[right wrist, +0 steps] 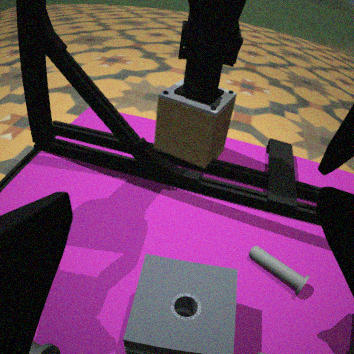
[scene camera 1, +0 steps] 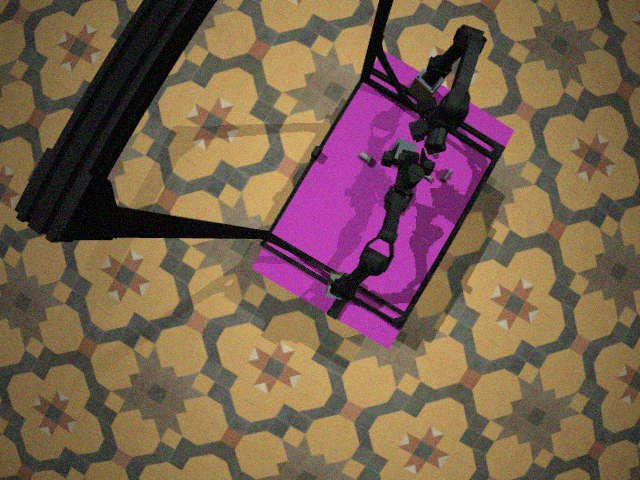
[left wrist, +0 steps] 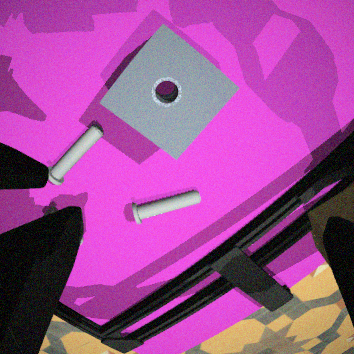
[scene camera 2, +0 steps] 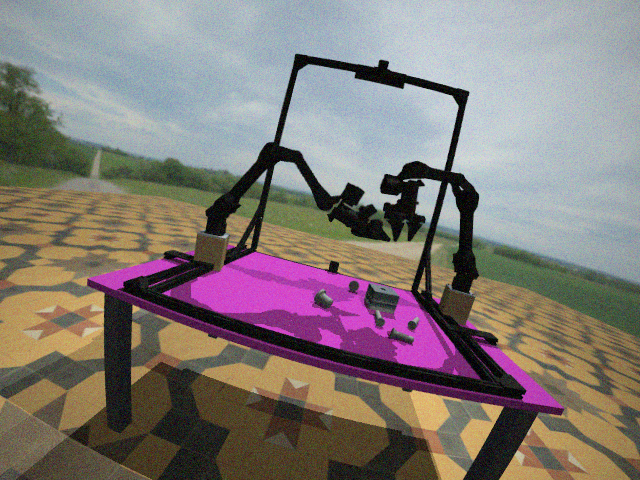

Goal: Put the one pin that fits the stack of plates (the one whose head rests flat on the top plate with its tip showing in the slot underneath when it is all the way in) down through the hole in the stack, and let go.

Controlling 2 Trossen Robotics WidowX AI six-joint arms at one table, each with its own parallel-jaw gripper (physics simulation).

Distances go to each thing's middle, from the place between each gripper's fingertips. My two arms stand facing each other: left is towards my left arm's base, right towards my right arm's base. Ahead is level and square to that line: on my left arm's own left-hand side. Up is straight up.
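Grey stack of plates (right wrist: 174, 299), measured from my left hand: 1 cm to the right, 1 cm behind, 22 cm below.
Grey stack of plates, measured from my right hand: 5 cm to the left, 1 cm ahead, 21 cm below.
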